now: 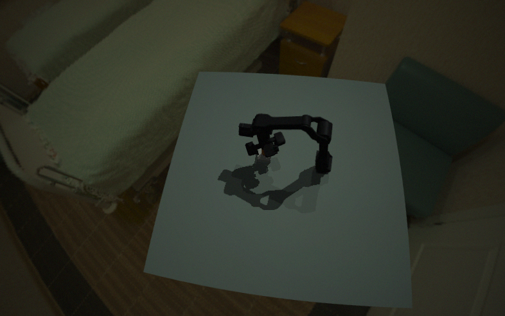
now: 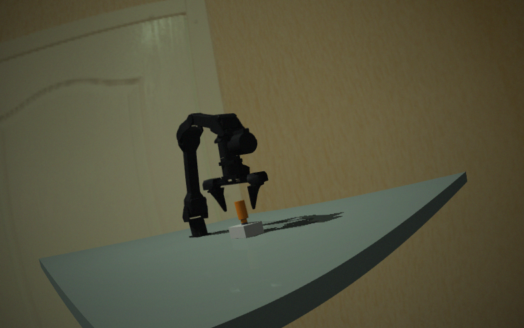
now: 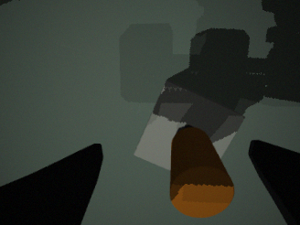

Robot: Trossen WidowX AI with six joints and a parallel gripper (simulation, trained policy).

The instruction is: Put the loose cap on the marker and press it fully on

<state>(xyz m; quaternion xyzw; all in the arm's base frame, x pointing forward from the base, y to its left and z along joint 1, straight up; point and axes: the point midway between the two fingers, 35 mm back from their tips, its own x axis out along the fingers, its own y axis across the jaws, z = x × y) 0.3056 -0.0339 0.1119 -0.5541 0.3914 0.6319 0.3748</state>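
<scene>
The orange cap is 1 cm ahead of my gripper tip. Round my gripper tip: holder block (6 cm below, 1 cm ahead).
</scene>
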